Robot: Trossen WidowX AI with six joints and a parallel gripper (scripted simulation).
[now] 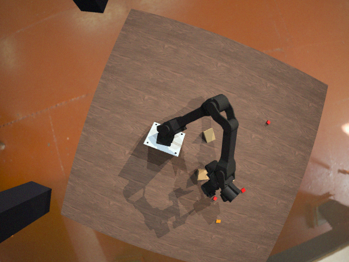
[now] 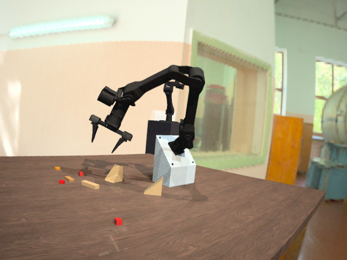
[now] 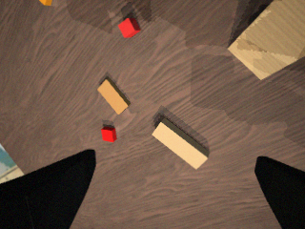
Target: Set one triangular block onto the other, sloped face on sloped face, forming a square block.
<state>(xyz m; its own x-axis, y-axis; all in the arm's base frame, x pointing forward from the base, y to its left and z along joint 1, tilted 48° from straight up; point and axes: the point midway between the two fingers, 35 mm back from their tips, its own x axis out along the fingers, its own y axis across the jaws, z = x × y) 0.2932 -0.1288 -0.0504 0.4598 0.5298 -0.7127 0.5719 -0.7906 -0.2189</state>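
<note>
My gripper tip is 130 mm above the tan triangular block, 90 mm past it and 10 mm to the left of it. Round my gripper tip: long tan bar (140 mm below, 80 mm ahead, 30 mm to the left); then orange cube (250 mm to the right, 140 mm below, 80 mm ahead).
</note>
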